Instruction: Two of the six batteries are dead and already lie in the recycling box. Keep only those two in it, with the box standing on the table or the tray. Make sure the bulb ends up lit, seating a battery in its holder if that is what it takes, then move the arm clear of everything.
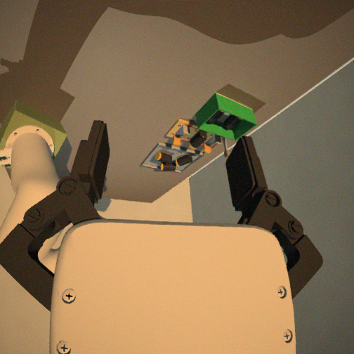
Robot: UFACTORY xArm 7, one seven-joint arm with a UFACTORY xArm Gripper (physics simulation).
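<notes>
My gripper (172,141) is open and empty, high above and well away from the table things. The green recycling box (226,116) stands on the table, with dark batteries (231,121) inside; their exact number is hard to tell. Beside it is the wooden circuit board with the holder, where a dark battery (198,139) with an orange end lies. Next to that is a grey tray (148,162) with three batteries: one battery (163,156), a second battery (184,160) and a third battery (168,167). Whether the bulb is lit cannot be told at this size.
The brown table (145,75) carries everything, and its edge runs diagonally behind the box at the right. The robot's base plate (51,121) and pale arm links (33,162) stand at the left. Dark arm shadows fall across the table's upper part.
</notes>
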